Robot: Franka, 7 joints.
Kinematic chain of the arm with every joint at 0, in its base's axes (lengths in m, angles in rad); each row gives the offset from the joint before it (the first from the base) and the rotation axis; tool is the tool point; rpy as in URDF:
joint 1: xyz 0 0 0.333 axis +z
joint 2: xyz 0 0 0 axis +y
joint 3: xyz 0 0 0.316 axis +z
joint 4: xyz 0.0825 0 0 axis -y
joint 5: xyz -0.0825 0 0.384 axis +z
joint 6: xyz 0 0 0 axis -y
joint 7: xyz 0.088 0 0 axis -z
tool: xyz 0 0 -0.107 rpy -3.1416 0 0
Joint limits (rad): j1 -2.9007..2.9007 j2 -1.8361..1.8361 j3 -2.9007..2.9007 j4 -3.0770..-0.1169 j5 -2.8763..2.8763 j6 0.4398..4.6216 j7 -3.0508..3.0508
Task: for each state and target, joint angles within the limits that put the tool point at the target. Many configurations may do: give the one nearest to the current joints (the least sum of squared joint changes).
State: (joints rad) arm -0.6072 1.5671 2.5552 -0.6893 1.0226 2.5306 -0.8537
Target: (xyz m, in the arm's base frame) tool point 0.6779 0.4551 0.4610
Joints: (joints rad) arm 0.1038 1.7571 2.2006 -0.9731 1.0383 2.5847 -0.8537
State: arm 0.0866 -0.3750 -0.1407 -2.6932 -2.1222 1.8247 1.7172
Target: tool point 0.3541 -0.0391 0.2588
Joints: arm 0.1514 -0.1825 -0.0888 -2.8727 -2.1141 1.8944 1.7172
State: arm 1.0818 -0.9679 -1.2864 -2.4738 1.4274 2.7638 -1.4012
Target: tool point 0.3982 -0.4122 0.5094
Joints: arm 0.8866 -1.0156 -1.2979 -2.0663 1.3909 2.7776 -1.4012
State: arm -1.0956 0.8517 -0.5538 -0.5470 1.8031 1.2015 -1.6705
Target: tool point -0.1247 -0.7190 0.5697
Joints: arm -1.5882 0.8381 -0.7646 -0.7610 1.7359 1.1686 -1.6705
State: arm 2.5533 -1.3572 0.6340 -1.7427 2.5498 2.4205 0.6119
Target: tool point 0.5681 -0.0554 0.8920
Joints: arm 2.9007 -1.5158 -0.1647 -1.1905 2.5726 2.3756 0.6119
